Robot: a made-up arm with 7 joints. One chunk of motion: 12 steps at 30 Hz.
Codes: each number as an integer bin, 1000 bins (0 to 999) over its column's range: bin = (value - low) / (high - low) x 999, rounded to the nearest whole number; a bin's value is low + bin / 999 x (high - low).
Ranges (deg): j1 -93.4..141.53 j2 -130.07..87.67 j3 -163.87..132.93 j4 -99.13..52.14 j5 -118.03..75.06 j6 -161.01..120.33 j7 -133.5..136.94
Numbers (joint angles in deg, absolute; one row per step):
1: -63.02 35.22 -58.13 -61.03 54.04 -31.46 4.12
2: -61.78 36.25 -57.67 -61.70 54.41 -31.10 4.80
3: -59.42 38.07 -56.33 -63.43 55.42 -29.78 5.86
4: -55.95 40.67 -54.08 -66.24 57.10 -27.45 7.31
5: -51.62 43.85 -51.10 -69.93 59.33 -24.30 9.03
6: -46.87 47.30 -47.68 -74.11 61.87 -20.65 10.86
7: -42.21 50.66 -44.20 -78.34 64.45 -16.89 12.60
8: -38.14 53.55 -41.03 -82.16 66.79 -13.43 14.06
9: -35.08 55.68 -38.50 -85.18 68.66 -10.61 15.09
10: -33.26 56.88 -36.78 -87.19 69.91 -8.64 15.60
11: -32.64 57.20 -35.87 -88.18 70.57 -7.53 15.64
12: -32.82 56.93 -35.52 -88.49 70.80 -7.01 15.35
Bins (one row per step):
1: 129 758 356 252 890 460 508
2: 134 763 357 247 892 461 511
3: 144 771 362 236 897 466 515
4: 159 783 370 217 906 474 520
5: 178 798 380 193 918 485 527
6: 198 814 391 165 931 498 533
7: 218 829 403 137 944 512 540
8: 235 842 413 112 956 524 545
9: 248 852 422 92 966 534 549
10: 256 858 428 79 972 541 551
11: 258 859 431 72 976 545 551
12: 258 858 432 70 977 547 550

